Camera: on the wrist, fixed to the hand. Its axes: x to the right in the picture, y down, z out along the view.
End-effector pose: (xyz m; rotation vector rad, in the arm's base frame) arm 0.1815 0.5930 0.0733 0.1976 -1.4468 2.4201
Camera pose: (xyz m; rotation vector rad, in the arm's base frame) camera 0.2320 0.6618 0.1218 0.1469 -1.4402 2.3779
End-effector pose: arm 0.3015 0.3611 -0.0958 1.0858 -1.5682 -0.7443
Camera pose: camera 0.3638 0.3478 -0.1705 1.0984 -1.5087 -0.7396
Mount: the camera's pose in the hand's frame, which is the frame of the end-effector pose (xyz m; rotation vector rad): -0.0207 -0.0876 -0.0392 -0.0194 0.0484 -0.0193
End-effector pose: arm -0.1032 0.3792 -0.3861 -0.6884 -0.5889 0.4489
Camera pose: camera -0.0771 0.2892 -0.3567 -0.7097 -0.5544 0.4080
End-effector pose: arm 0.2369 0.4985 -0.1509 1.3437 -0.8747 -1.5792
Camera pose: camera 0.2618 0.5519 -0.2294 1.3748 -0.8173 -1.5597
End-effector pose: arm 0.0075 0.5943 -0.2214 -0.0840 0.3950 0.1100
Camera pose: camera -0.0156 0.5016 -0.2441 -0.1097 0.4414 0.0929
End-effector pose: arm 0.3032 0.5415 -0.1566 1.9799 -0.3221 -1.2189
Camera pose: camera 0.3105 0.6307 -0.1970 1.9967 -0.2665 -1.1799
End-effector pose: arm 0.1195 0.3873 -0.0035 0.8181 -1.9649 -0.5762
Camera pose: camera 0.1891 0.3409 -0.0549 0.8324 -1.9065 -0.5808
